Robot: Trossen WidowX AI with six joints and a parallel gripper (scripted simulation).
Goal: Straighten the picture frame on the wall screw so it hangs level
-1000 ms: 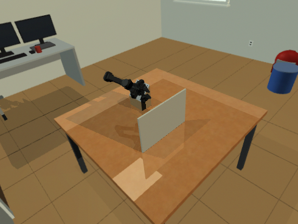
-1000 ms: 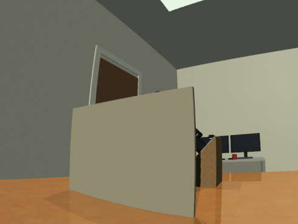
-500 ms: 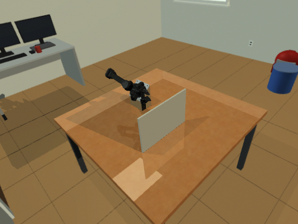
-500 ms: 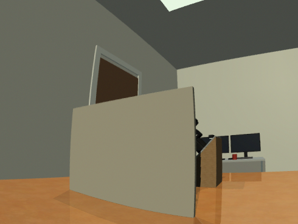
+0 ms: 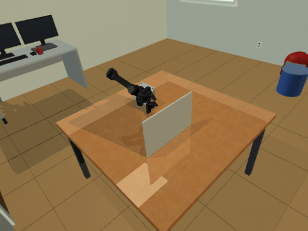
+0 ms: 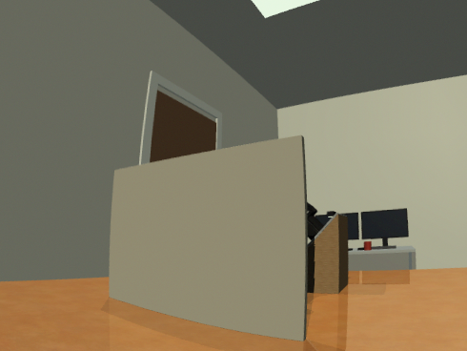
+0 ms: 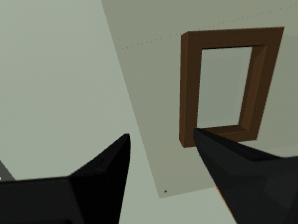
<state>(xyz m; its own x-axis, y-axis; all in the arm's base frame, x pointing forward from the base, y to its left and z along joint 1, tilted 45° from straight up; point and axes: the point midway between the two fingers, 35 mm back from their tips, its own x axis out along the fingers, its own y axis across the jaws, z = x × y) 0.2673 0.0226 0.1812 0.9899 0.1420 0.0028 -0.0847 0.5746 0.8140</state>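
The brown wooden picture frame lies 110 mm ahead of my gripper tip, 20 mm to the left of it and 110 mm below it. Round my gripper tip: wall panel 120 mm ahead, 10 mm to the left, 120 mm below.
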